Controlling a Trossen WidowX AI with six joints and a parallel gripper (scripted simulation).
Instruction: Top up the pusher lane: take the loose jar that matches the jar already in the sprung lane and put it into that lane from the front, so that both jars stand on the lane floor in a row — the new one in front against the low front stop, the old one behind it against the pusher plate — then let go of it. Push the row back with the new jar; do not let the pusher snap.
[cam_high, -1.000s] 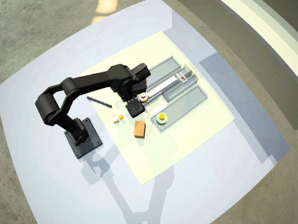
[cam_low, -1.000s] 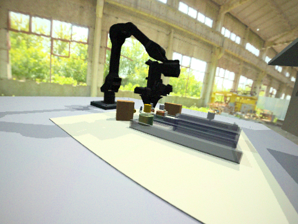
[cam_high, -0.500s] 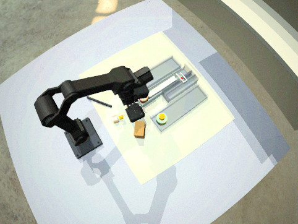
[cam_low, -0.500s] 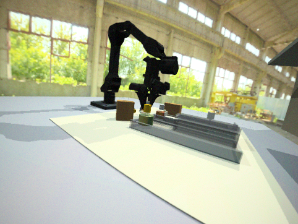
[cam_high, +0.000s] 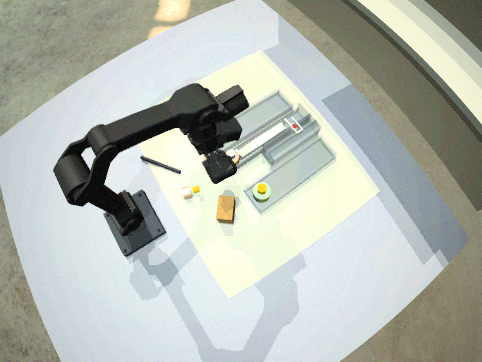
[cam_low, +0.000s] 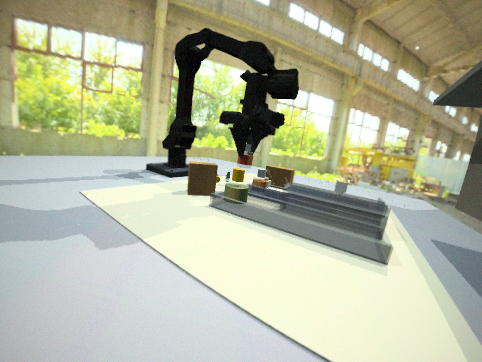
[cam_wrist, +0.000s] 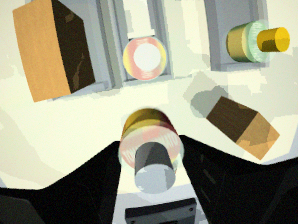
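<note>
Now: the brown box 30 mm behind my gripper tip, 130 mm to the right of it and 60 mm below it. From my gripper tip the other things lie so: thin black rod 130 mm behind, 100 mm to the left, 80 mm below; then grey pusher rack 210 mm ahead, 10 mm to the right, 70 mm below.
</note>
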